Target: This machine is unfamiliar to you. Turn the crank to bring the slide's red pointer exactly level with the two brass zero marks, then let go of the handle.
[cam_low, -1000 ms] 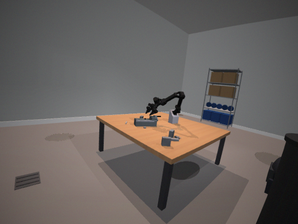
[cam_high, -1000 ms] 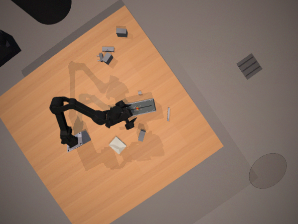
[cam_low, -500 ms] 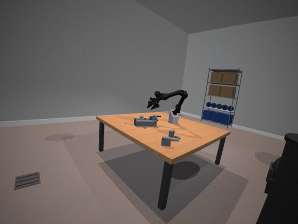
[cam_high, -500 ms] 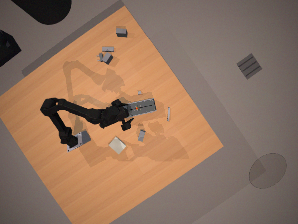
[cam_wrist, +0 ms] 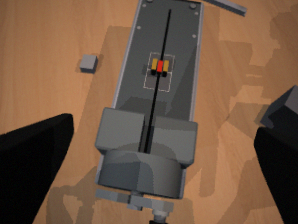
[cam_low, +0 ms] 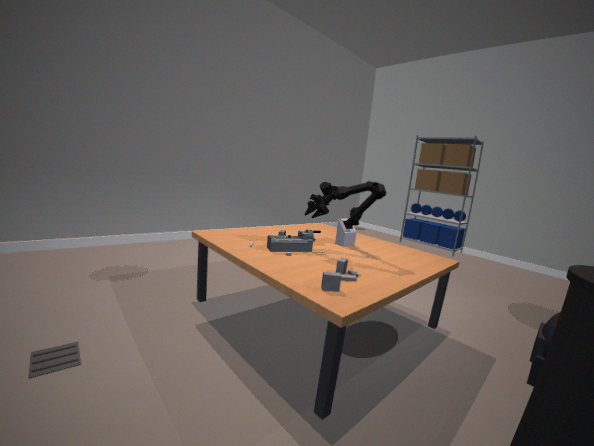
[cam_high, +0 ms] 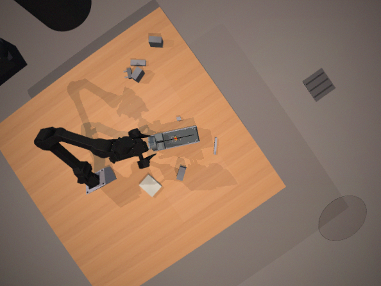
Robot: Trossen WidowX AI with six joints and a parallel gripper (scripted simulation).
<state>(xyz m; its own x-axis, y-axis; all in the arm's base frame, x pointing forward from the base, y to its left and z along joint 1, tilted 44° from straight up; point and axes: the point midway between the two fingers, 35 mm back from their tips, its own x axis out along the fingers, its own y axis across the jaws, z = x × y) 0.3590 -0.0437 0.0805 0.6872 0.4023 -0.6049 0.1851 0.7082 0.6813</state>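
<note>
My gripper tip is 70 mm past the dark crank handle, 10 mm to the right of it and 100 mm above it. From my gripper tip the other things lie so: red pointer 110 mm ahead, 20 mm to the right, 120 mm below; then white square plate 160 mm behind, 190 mm to the right, 190 mm below; then small grey cube 170 mm ahead, 80 mm to the left, 200 mm below.
</note>
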